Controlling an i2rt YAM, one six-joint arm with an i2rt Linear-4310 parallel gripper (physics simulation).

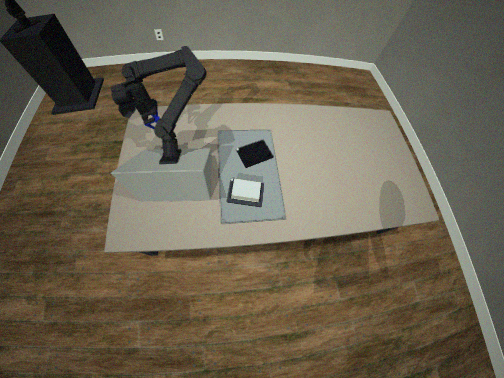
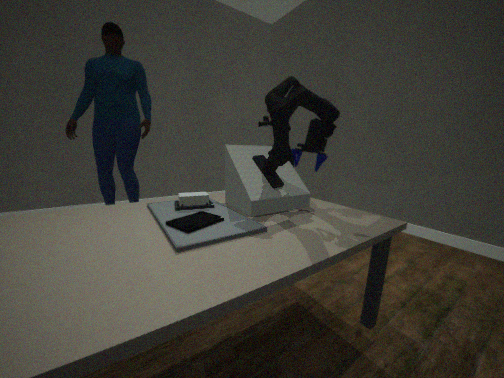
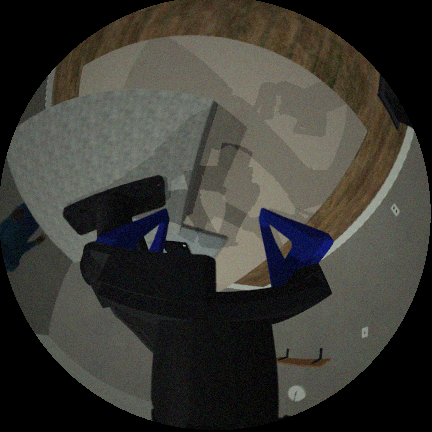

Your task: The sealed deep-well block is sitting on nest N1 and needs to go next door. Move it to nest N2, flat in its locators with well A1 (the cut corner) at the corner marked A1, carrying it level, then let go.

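Pixels of known places: gripper, between the fingertips: (image 2: 305,169) (image 3: 213,213); arm's base, origin of its link: (image 1: 171,157) (image 2: 267,171) (image 3: 112,204).
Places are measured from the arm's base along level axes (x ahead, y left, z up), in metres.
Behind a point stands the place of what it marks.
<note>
The white deep-well block (image 1: 246,190) @(x 0.315, y -0.147, z -0.101 m) (image 2: 193,198) @(x 0.332, y -0.099, z -0.112 m) sits flat in a black nest (image 1: 245,203) @(x 0.307, y -0.193, z -0.144 m) (image 2: 205,205) @(x 0.289, y -0.070, z -0.143 m), which I take to be N1. A second black nest (image 1: 255,153) @(x 0.396, y 0.075, z -0.143 m) (image 2: 195,221) @(x 0.404, y 0.101, z -0.143 m) has no block on it and lies turned at an angle on the same grey board; I take it to be N2. The cut corner and the A1 mark are too small to make out. My gripper (image 1: 153,121) @(x -0.065, y 0.172, z 0.024 m) (image 2: 309,159) (image 3: 213,213) @(x -0.065, y 0.172, z 0.024 m) is open with its blue fingers wide apart and nothing between them. It hangs in the air by the arm's base, well away from both nests.
The grey board (image 1: 227,215) @(x 0.218, y -0.238, z -0.155 m) (image 2: 250,231) @(x 0.279, y 0.249, z -0.156 m) lies on the beige table (image 1: 340,165) @(x 0.879, y -0.022, z -0.167 m) (image 2: 90,280) @(x 0.699, y 0.262, z -0.168 m). A grey wedge-shaped pedestal (image 1: 165,185) @(x -0.019, y -0.137, z 0.008 m) (image 2: 240,190) @(x 0.159, y 0.008, z -0.075 m) (image 3: 115,130) @(x -0.124, y 0.026, z -0.014 m) carries the arm's base beside the board. A person (image 2: 116,110) stands beyond the table. A dark pillar (image 1: 55,60) stands on the floor.
</note>
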